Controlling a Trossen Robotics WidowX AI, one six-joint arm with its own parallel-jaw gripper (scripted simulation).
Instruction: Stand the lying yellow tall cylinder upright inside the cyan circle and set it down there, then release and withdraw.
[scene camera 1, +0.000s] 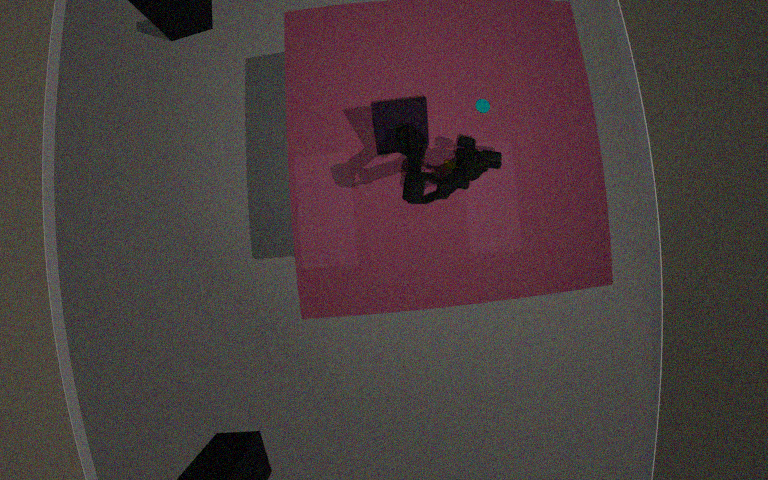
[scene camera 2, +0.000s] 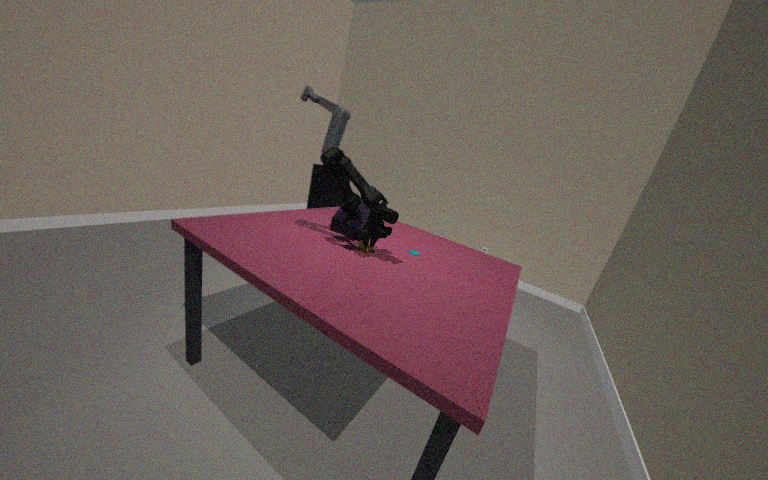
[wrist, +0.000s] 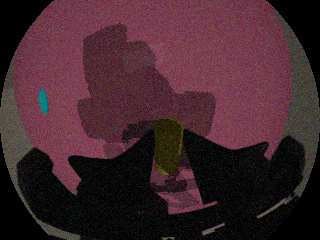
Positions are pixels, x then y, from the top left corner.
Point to my gripper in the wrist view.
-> At 168, 133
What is my gripper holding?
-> A yellow tall cylinder.
